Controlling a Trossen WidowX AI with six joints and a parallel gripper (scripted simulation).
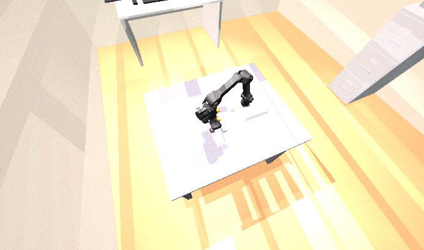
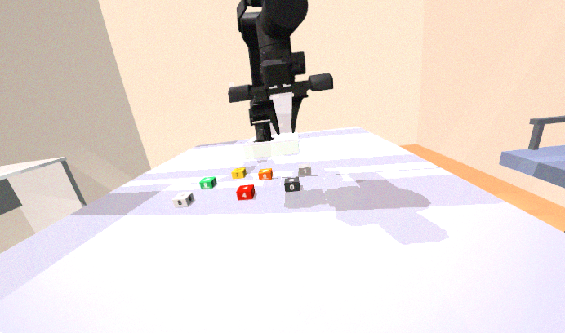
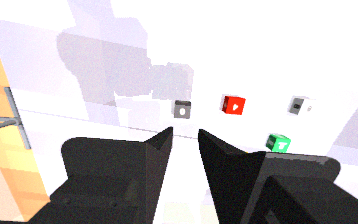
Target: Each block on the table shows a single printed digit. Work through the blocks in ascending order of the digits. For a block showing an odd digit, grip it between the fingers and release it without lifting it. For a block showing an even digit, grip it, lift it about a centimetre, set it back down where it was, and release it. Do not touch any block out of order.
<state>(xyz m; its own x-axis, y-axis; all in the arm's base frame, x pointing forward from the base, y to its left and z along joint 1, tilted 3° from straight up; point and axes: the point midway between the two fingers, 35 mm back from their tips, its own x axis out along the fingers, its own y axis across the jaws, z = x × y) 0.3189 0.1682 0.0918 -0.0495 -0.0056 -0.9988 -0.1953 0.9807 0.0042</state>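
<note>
Right now my gripper tip is 11 cm above the red block, 10 cm to the left of it and 3 cm short of it. Round my gripper tip: yellow block (17 cm to the right, 11 cm below, 9 cm behind); then orange block (11 cm below, 9 cm to the right, 7 cm behind); then dark grey block (11 cm below, 1 cm behind).
</note>
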